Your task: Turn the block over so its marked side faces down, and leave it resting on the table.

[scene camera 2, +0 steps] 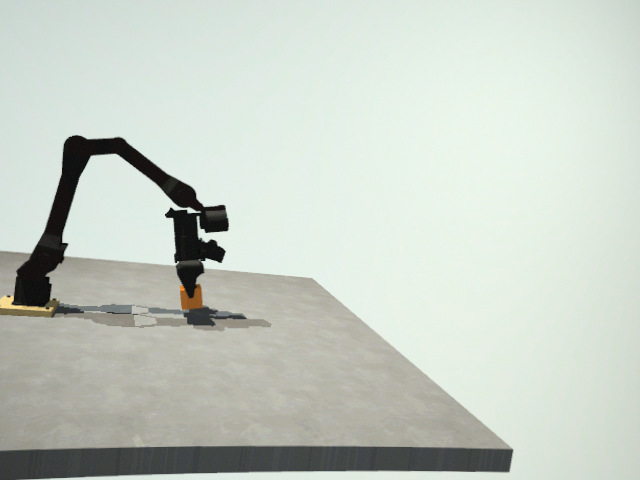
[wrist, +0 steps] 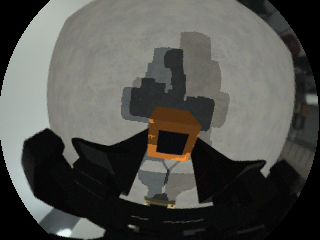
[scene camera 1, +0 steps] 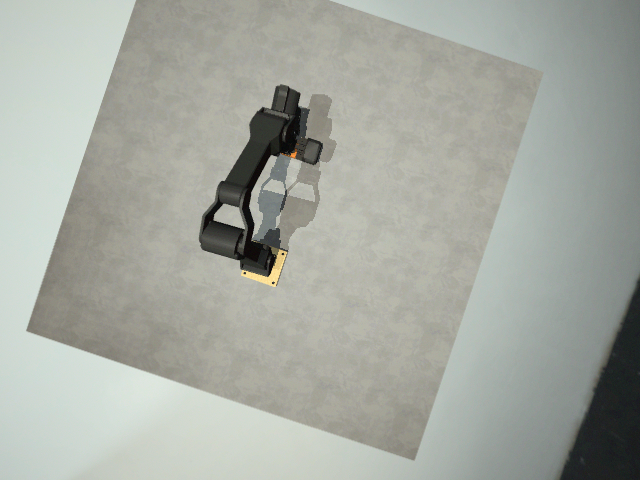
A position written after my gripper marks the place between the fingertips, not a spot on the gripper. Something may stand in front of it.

Observation:
My gripper [scene camera 2: 190, 295] holds an orange block.
My gripper shows as well in the wrist view [wrist: 170, 134] and in scene camera 1 [scene camera 1: 290, 148].

